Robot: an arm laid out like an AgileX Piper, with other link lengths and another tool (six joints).
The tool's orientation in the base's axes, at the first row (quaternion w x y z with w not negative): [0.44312, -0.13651, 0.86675, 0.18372]
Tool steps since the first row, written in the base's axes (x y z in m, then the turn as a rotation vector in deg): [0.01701, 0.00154, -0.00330, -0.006, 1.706, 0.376]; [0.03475, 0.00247, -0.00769, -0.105, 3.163, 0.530]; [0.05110, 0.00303, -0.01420, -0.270, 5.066, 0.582]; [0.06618, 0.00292, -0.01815, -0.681, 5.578, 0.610]
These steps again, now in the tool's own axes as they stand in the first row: [-0.00711, -0.00607, 0.01467, -0.430, 1.604, 0.542]; [-0.01370, -0.01319, 0.03019, -0.607, 2.978, 1.029]; [-0.01773, -0.02050, 0.04569, -0.696, 4.758, 1.718]; [-0.02309, -0.02741, 0.05860, -0.523, 5.386, 1.633]
